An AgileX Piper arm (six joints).
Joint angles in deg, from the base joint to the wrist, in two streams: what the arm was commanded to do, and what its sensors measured. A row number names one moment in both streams.
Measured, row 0:
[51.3 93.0 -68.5 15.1 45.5 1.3]
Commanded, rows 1 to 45:
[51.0 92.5 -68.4 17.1 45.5 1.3]
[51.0 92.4 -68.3 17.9 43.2 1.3]
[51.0 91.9 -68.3 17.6 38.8 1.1]
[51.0 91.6 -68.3 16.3 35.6 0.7]
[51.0 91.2 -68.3 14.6 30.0 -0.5]
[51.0 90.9 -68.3 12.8 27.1 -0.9]
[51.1 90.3 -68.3 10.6 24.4 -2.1]
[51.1 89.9 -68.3 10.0 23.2 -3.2]
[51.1 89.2 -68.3 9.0 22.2 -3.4]
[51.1 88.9 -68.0 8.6 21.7 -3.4]
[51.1 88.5 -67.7 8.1 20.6 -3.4]
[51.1 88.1 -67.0 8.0 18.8 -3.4]
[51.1 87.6 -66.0 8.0 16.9 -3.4]
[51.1 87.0 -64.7 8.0 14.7 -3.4]
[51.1 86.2 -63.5 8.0 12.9 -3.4]
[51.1 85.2 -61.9 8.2 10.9 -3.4]
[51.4 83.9 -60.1 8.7 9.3 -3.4]
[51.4 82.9 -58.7 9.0 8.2 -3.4]
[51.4 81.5 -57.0 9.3 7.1 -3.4]
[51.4 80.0 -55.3 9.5 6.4 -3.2]
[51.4 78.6 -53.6 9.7 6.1 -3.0]
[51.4 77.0 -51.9 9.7 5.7 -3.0]
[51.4 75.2 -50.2 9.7 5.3 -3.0]
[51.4 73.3 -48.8 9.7 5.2 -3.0]
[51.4 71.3 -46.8 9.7 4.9 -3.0]
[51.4 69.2 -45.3 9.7 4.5 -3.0]
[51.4 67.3 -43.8 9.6 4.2 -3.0]
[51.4 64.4 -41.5 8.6 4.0 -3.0]
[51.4 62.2 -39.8 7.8 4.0 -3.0]
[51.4 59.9 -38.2 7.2 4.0 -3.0]
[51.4 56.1 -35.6 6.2 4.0 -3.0]
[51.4 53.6 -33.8 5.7 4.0 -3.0]
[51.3 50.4 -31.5 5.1 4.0 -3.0]
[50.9 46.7 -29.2 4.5 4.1 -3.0]
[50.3 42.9 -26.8 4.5 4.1 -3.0]
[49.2 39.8 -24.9 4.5 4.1 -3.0]
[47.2 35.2 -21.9 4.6 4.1 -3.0]
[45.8 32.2 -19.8 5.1 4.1 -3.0]
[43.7 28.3 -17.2 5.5 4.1 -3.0]
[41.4 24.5 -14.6 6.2 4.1 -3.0]
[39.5 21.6 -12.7 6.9 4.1 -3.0]
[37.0 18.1 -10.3 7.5 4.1 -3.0]
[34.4 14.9 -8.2 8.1 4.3 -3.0]
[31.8 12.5 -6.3 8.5 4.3 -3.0]
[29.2 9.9 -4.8 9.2 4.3 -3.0]
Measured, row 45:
[37.4 19.2 -11.1 7.2 4.8 -2.9]
